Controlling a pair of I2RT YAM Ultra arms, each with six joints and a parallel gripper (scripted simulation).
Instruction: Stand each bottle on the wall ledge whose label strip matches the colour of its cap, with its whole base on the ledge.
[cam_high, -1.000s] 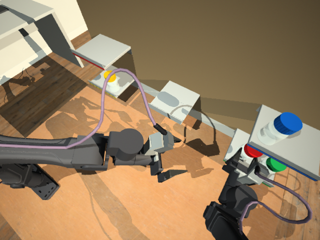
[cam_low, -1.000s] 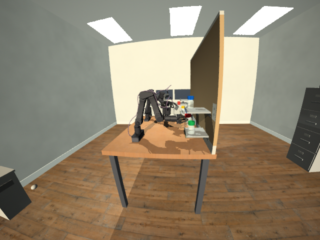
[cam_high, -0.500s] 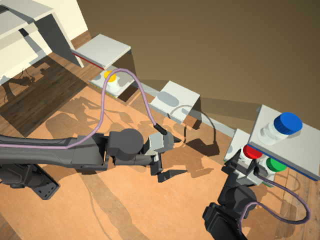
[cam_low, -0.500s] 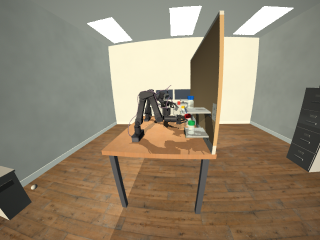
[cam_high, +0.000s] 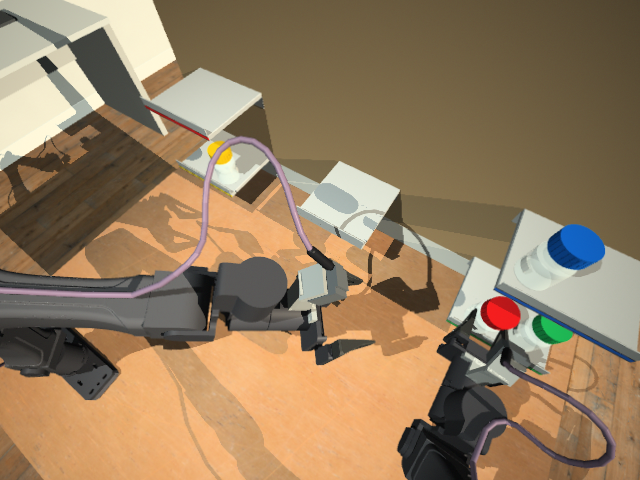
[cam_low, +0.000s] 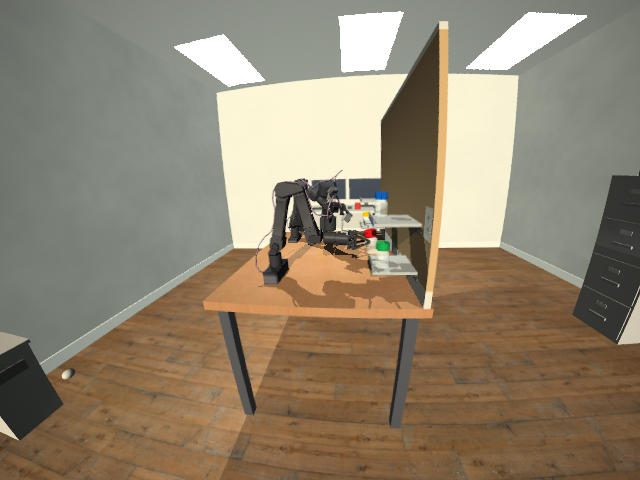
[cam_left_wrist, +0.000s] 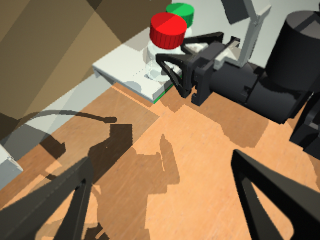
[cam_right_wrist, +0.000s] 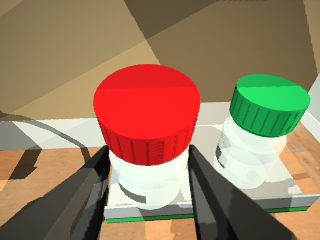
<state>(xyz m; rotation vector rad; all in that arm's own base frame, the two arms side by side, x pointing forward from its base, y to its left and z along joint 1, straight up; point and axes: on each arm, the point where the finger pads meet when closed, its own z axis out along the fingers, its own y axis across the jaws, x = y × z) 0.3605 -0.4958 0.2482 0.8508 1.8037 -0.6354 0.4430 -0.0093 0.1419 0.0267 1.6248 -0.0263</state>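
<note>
Now: the green-capped bottle 40 mm ahead of my right hand, 100 mm to the right of it and 40 mm below it. Also, from my right hand: red-capped bottle 20 mm ahead, 10 mm below; blue-capped bottle 50 mm ahead, 150 mm above; brown wall 220 mm ahead, 320 mm to the left, 270 mm above.
</note>
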